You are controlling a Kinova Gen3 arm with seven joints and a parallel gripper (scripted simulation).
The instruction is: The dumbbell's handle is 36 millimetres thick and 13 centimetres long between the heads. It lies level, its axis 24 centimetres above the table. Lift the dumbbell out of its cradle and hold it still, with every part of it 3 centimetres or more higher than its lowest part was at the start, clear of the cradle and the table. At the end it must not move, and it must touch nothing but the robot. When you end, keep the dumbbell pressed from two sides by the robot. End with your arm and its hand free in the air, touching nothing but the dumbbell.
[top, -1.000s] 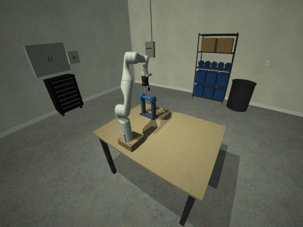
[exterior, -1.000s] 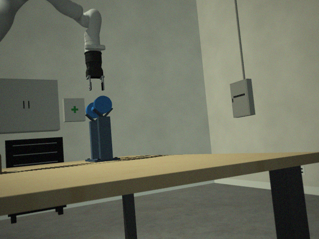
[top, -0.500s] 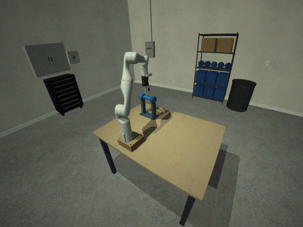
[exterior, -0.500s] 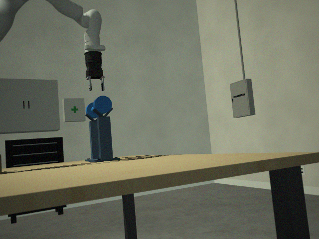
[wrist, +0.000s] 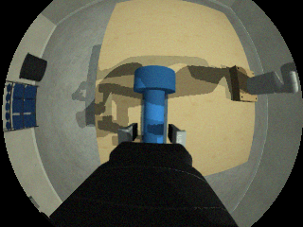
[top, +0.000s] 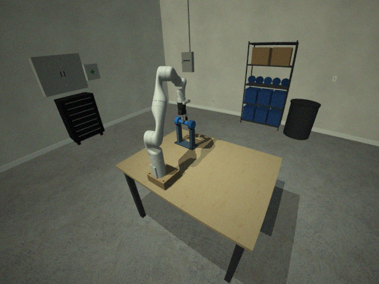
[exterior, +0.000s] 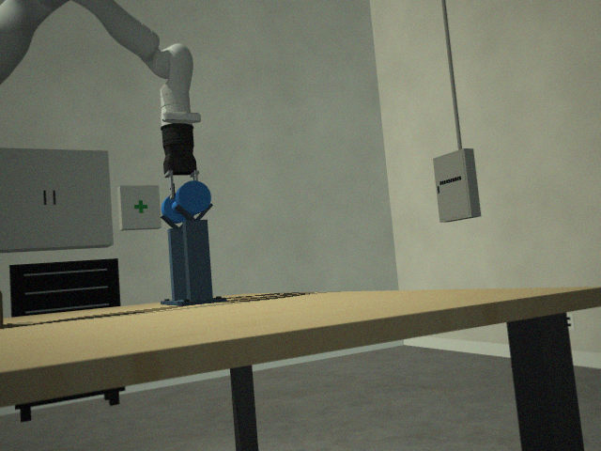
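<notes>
Right now my hand is 30 mm above the blue dumbbell. Also, from my hand: cradle (170 mm below).
</notes>
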